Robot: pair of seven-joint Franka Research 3 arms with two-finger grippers.
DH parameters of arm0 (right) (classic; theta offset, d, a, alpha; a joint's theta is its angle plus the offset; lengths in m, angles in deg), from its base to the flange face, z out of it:
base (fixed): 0 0 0 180
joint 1: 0 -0.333 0 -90
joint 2: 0 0 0 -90
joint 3: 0 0.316 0.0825 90
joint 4: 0 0 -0.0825 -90
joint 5: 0 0.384 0 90
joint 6: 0 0 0.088 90
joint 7: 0 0.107 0 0
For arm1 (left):
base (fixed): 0 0 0 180
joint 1: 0 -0.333 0 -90
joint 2: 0 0 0 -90
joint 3: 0 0.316 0.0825 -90
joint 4: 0 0 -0.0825 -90
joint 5: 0 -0.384 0 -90
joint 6: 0 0 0.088 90
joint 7: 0 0.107 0 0
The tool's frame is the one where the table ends.
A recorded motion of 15 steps. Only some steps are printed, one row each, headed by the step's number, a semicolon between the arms.
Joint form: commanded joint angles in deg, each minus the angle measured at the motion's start. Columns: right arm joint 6, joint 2, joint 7, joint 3, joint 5, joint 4, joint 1; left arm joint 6, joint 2, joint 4, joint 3, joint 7, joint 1, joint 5.
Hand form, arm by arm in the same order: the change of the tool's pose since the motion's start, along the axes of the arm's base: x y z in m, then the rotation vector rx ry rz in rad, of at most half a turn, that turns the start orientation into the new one. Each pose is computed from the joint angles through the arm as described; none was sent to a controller.
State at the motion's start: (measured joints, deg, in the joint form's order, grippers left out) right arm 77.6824 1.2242 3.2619 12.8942 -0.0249 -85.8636 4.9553; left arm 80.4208 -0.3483 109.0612 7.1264 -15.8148 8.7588 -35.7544
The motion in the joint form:
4: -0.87 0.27 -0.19 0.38 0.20 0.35 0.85; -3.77 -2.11 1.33 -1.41 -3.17 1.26 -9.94
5: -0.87 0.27 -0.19 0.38 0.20 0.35 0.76; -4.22 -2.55 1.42 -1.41 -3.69 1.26 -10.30
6: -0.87 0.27 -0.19 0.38 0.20 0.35 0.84; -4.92 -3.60 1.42 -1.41 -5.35 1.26 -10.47
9: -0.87 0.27 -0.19 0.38 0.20 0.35 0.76; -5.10 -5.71 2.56 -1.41 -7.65 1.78 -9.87
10: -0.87 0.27 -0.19 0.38 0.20 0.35 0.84; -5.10 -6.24 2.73 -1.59 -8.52 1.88 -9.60
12: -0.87 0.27 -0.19 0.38 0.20 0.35 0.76; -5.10 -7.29 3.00 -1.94 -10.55 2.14 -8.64
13: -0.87 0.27 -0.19 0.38 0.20 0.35 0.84; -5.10 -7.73 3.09 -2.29 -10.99 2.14 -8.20
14: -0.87 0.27 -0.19 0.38 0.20 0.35 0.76; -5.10 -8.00 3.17 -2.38 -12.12 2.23 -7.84
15: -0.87 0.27 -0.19 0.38 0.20 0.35 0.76; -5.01 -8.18 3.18 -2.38 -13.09 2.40 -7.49
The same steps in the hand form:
4: -0.0027 -0.0039 0.0040 0.0020 0.0049 -0.0046; 0.0010 -0.0053 -0.0151 0.2094 0.0634 -0.0343
5: -0.0029 -0.0031 0.0040 0.0020 0.0049 -0.0030; 0.0010 -0.0045 -0.0189 0.2228 0.0717 -0.0271
6: -0.0028 -0.0038 0.0040 0.0020 0.0049 -0.0044; 0.0019 -0.0040 -0.0275 0.2448 0.0790 -0.0052
9: -0.0029 -0.0031 0.0040 0.0020 0.0049 -0.0030; 0.0015 -0.0097 -0.0543 0.2626 0.1103 0.0092
10: -0.0028 -0.0038 0.0040 0.0020 0.0049 -0.0044; 0.0017 -0.0126 -0.0605 0.2671 0.1121 0.0139
12: -0.0029 -0.0031 0.0040 0.0020 0.0049 -0.0030; 0.0018 -0.0196 -0.0728 0.2721 0.1120 0.0285
13: -0.0028 -0.0038 0.0040 0.0020 0.0049 -0.0044; 0.0018 -0.0233 -0.0778 0.2700 0.1164 0.0292
14: -0.0029 -0.0031 0.0040 0.0020 0.0049 -0.0030; 0.0016 -0.0254 -0.0812 0.2745 0.1098 0.0398
15: -0.0029 -0.0031 0.0040 0.0020 0.0049 -0.0030; 0.0017 -0.0276 -0.0833 0.2771 0.1012 0.0483

